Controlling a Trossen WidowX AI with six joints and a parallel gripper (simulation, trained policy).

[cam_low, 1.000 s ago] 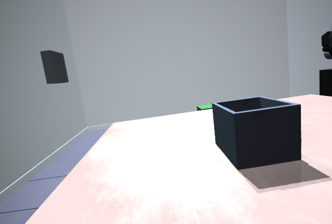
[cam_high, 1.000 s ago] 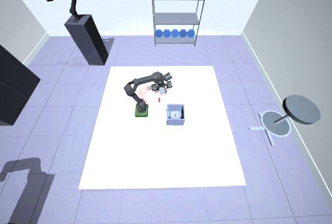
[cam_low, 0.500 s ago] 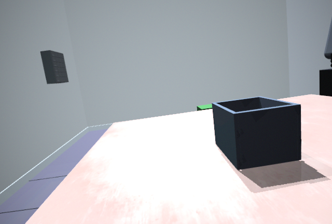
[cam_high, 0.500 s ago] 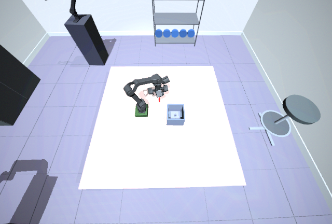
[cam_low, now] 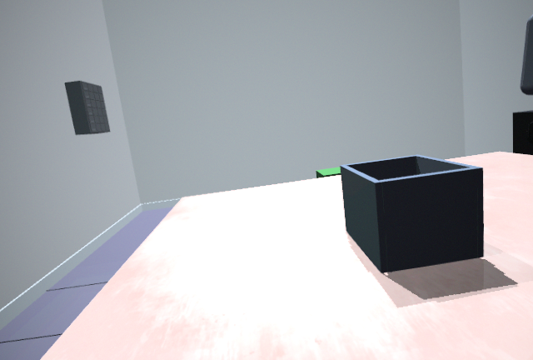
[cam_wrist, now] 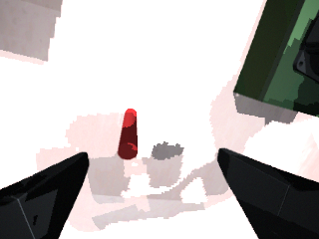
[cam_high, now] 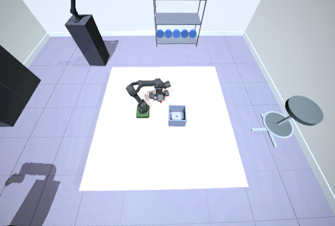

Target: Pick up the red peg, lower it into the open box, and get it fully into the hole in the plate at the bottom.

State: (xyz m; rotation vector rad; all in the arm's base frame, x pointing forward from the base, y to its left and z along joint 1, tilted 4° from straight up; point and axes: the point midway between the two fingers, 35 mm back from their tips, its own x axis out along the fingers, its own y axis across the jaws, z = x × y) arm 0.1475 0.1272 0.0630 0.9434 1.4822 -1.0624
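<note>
The red peg is 2 cm ahead of my gripper tip and 4 cm below it.
</note>
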